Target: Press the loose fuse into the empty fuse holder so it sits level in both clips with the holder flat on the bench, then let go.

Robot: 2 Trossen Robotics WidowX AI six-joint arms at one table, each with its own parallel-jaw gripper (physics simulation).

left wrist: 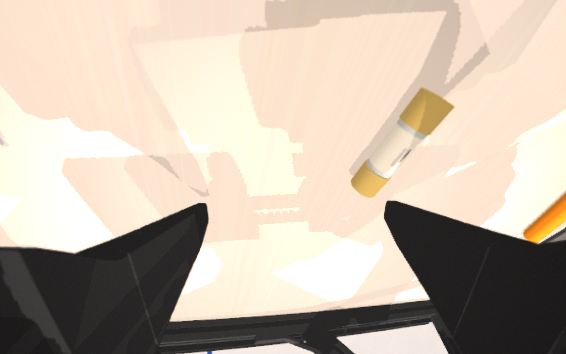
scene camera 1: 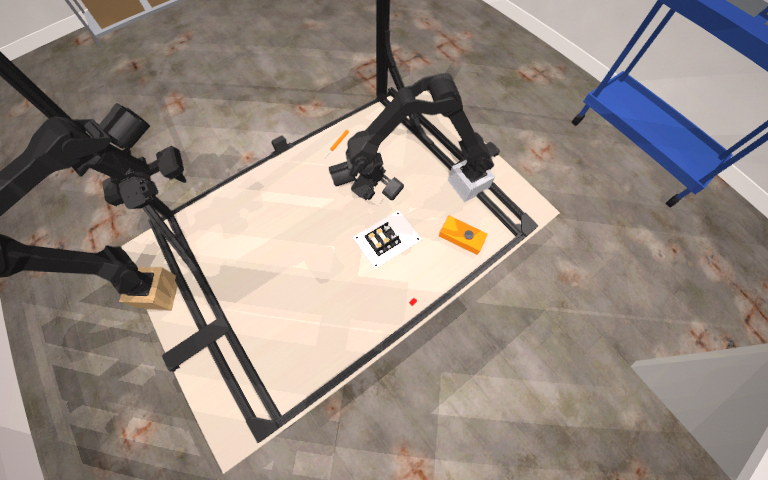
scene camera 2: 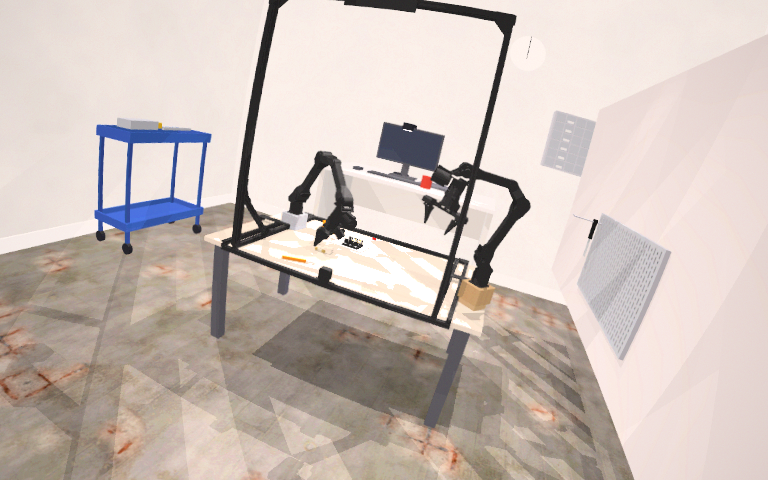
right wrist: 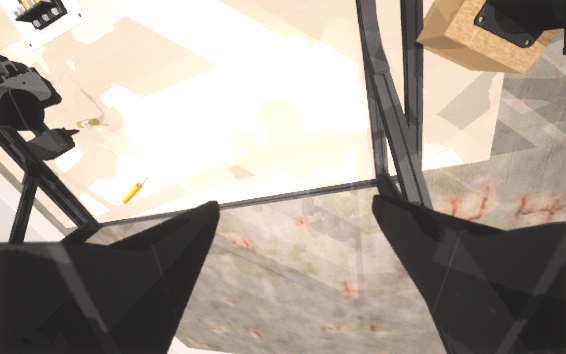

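Pixels of known places: left gripper, fingertip midpoint: (left wrist: 297,210) (scene camera 1: 380,180) (scene camera 2: 316,244) (right wrist: 63,113); right gripper, fingertip midpoint: (scene camera 1: 169,188) (scene camera 2: 434,229) (right wrist: 296,204); left arm's base at its link origin: (scene camera 1: 473,171) (scene camera 2: 295,212); right arm's base at its link origin: (scene camera 1: 140,284) (scene camera 2: 478,284).
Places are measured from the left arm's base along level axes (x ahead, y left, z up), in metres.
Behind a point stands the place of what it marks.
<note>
The loose fuse (left wrist: 396,149) {x 0.298, y -0.178, z -0.064 m} (right wrist: 88,123) {x 0.306, y -0.182, z -0.063 m}, white with brass caps, lies on the bench. In the left wrist view it is right of centre, slanted, beyond the fingertips. My left gripper (left wrist: 297,210) {x 0.253, y -0.151, z -0.064 m} (scene camera 1: 380,195) {x 0.253, y -0.151, z -0.064 m} is open and empty, low over the bench near the fuse. The black fuse holder (scene camera 1: 394,242) {x 0.325, y 0.065, z -0.064 m} (scene camera 2: 352,243) {x 0.359, y 0.008, z -0.055 m} (right wrist: 45,18) {x 0.353, y 0.001, z -0.062 m} is on a white board (scene camera 1: 408,233) {x 0.270, y 0.056, z -0.075 m} (right wrist: 65,31) {x 0.365, y -0.021, z -0.075 m}. Two fuses show in it; the slot toward the right in scene camera 1 looks empty. My right gripper (right wrist: 296,204) {x 0.793, y -0.229, z 0.193 m} (scene camera 2: 437,226) {x 0.793, y -0.229, z 0.193 m} is open and empty, raised high.
An orange screwdriver (scene camera 1: 339,140) {x 0.294, y -0.371, z -0.065 m} (scene camera 2: 293,258) {x 0.293, y -0.380, z -0.066 m} (right wrist: 133,193) {x 0.307, y -0.371, z -0.065 m} lies near the bench edge. An orange box (scene camera 1: 455,232) {x 0.153, y 0.133, z -0.046 m} with a grey round spot lies beside the board. A small red block (scene camera 1: 412,301) {x 0.371, y 0.243, z -0.071 m} (scene camera 2: 373,238) {x 0.367, y 0.241, z -0.069 m} is near the opposite edge. Black frame bars border the bench.
</note>
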